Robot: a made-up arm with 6 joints. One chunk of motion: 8 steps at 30 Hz.
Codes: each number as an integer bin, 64 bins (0 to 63) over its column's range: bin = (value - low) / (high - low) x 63, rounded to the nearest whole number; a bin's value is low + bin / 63 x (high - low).
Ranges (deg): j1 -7..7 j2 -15..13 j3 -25..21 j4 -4..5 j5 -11..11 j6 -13..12
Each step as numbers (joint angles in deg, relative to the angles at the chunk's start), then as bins.
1 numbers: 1.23 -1.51 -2.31 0.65 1.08 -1.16
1 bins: 37 30 31 33 35 30
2 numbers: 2.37 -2.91 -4.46 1.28 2.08 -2.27
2 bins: 42 27 28 37 37 27
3 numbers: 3.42 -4.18 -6.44 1.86 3.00 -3.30
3 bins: 47 24 25 41 40 24
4 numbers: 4.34 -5.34 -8.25 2.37 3.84 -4.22
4 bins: 51 22 23 45 42 22
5 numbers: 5.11 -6.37 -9.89 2.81 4.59 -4.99
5 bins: 54 19 21 48 45 20
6 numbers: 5.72 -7.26 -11.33 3.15 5.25 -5.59
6 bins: 57 17 19 50 47 19
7 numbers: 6.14 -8.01 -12.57 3.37 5.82 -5.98
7 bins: 59 16 17 52 48 18
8 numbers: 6.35 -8.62 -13.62 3.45 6.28 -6.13
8 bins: 60 14 16 52 49 17
